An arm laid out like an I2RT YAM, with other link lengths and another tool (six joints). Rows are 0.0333 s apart.
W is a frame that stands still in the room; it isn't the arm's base.
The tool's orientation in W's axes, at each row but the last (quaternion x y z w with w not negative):
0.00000, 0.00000, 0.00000, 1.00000
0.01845, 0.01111, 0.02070, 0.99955
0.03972, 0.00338, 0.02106, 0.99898
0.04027, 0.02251, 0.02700, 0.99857
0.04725, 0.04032, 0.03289, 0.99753
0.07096, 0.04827, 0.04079, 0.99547
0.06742, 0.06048, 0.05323, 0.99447
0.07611, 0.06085, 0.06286, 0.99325
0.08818, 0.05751, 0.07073, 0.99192
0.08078, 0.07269, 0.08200, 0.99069
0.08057, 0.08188, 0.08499, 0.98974
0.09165, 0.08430, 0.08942, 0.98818
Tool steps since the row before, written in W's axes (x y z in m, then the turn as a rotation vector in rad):
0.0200, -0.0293, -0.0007, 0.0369, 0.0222, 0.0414
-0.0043, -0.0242, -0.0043, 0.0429, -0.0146, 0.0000
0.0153, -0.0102, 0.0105, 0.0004, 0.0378, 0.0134
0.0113, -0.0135, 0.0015, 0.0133, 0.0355, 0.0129
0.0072, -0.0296, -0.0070, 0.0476, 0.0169, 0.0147
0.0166, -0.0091, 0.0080, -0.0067, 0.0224, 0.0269
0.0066, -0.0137, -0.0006, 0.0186, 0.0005, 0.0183
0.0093, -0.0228, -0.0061, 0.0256, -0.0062, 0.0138
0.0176, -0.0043, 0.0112, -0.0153, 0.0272, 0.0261
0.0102, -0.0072, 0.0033, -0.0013, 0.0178, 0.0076
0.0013, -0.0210, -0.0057, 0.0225, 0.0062, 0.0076
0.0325, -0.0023, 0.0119, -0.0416, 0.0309, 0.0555
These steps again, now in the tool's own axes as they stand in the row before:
0.0200, -0.0293, -0.0007, 0.0369, 0.0222, 0.0414
-0.0052, -0.0241, -0.0035, 0.0422, -0.0163, 0.0015
0.0148, -0.0100, 0.0114, 0.0019, 0.0387, 0.0104
0.0105, -0.0139, 0.0031, 0.0147, 0.0357, 0.0107
0.0056, -0.0305, -0.0036, 0.0474, 0.0153, 0.0170
0.0149, -0.0091, 0.0108, -0.0071, 0.0265, 0.0227
0.0050, -0.0142, 0.0020, 0.0163, 0.0012, 0.0203
0.0068, -0.0244, -0.0015, 0.0228, -0.0068, 0.0178
0.0155, -0.0044, 0.0139, -0.0136, 0.0333, 0.0190
0.0083, -0.0080, 0.0059, 0.0008, 0.0188, 0.0046
-0.0017, -0.0216, -0.0023, 0.0219, 0.0039, 0.0105
0.0293, -0.0051, 0.0179, -0.0427, 0.0475, 0.0410

